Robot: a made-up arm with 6 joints.
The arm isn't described. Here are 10 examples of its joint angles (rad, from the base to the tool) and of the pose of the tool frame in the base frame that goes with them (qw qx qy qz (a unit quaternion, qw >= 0); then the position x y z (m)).
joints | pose
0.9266 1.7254 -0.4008 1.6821 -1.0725 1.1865 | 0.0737 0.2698 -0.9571 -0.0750 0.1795 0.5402 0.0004
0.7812 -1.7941 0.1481 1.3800 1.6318 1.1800 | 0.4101 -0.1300 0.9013 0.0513 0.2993 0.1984 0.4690
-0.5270 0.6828 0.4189 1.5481 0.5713 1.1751 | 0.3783 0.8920 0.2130 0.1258 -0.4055 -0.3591 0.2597
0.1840 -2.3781 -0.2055 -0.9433 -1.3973 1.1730 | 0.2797 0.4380 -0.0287 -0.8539 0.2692 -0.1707 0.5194
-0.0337 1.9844 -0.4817 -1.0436 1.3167 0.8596 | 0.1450 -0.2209 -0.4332 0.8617 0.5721 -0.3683 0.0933
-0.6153 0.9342 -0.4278 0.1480 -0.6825 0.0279 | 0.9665 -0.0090 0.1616 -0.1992 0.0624 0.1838 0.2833
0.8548 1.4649 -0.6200 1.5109 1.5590 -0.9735 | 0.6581 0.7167 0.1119 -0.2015 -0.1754 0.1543 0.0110
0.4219 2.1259 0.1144 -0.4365 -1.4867 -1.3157 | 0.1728 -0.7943 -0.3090 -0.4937 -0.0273 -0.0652 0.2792
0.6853 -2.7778 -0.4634 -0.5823 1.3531 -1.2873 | 0.1138 0.6241 0.7316 -0.2497 -0.1204 -0.0829 0.3329
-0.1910 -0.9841 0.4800 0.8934 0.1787 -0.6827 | 0.8790 0.3710 -0.0573 0.2940 -0.0280 -0.2723 -0.0191
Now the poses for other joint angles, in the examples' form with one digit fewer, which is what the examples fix.
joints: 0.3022 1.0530 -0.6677 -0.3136 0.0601 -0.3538
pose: 0.866 -0.108 0.227 -0.432 0.072 0.126 0.311
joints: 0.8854 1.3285 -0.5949 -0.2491 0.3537 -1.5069
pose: 0.669 -0.361 0.128 -0.637 -0.201 -0.051 0.061
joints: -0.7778 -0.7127 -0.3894 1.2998 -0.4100 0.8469
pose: 0.303 0.731 0.600 0.116 0.310 -0.439 0.197
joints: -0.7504 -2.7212 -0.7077 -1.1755 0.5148 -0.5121
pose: 0.180 0.002 -0.703 0.688 0.267 -0.199 0.124
